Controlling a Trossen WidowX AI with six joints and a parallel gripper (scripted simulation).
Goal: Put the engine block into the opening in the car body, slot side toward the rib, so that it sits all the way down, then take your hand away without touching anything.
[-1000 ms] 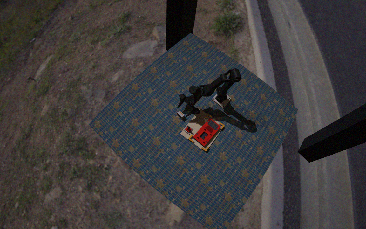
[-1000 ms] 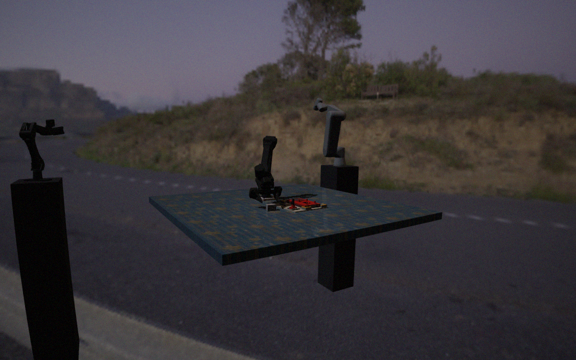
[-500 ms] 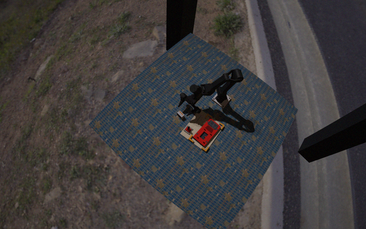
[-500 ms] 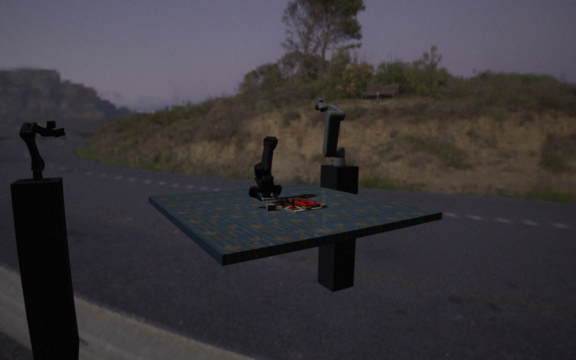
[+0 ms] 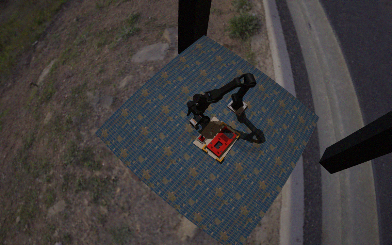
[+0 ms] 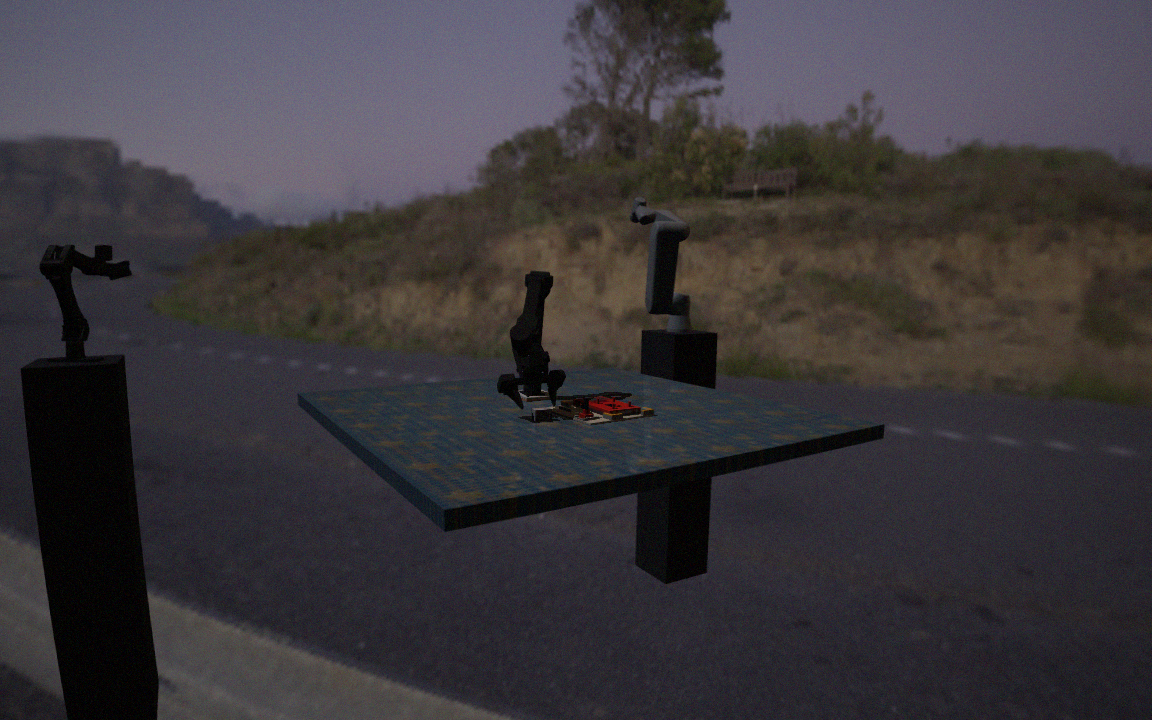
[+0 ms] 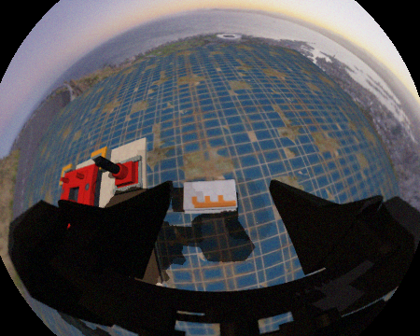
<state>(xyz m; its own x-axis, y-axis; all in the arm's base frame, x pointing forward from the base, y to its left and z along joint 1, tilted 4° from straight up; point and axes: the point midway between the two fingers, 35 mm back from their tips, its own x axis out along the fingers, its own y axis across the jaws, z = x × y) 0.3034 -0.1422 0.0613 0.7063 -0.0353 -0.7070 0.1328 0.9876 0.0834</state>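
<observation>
My gripper tip is now 3 cm above the engine block, 1 cm to the right of it and 1 cm past it. The rest, counted from my gripper tip: beige base plate (22 cm to the left, 3 cm below, 3 cm behind).
</observation>
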